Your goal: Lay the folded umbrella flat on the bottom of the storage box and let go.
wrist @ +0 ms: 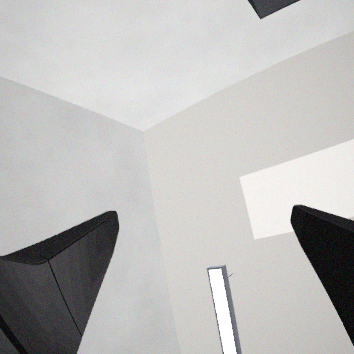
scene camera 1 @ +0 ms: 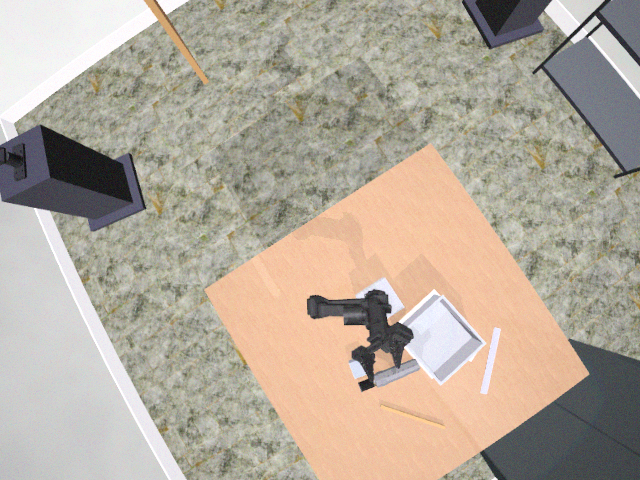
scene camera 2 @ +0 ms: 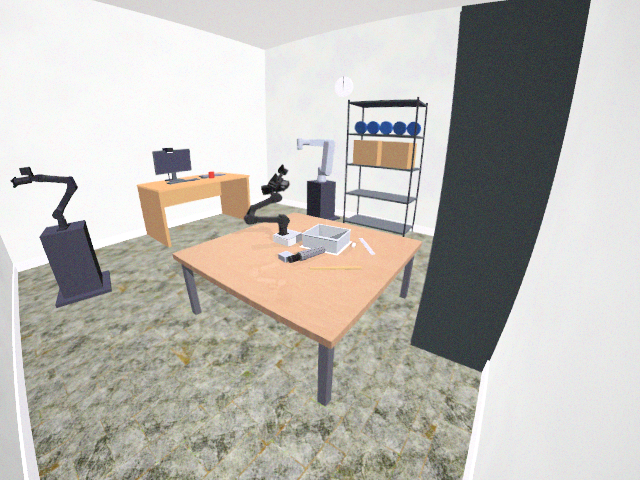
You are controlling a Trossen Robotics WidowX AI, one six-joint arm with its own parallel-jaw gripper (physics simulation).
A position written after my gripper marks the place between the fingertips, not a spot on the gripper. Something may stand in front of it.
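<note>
There's a storage box resting on the table, at (scene camera 1: 444, 341) and (scene camera 2: 334, 239), though in the wrist view the box is out of frame. A folded umbrella (scene camera 1: 382, 378) rests on the table too, and in the wrist view that umbrella is out of frame as well. As for my gripper (scene camera 1: 384, 375) (wrist: 206, 217), it's open and holds nothing.
</note>
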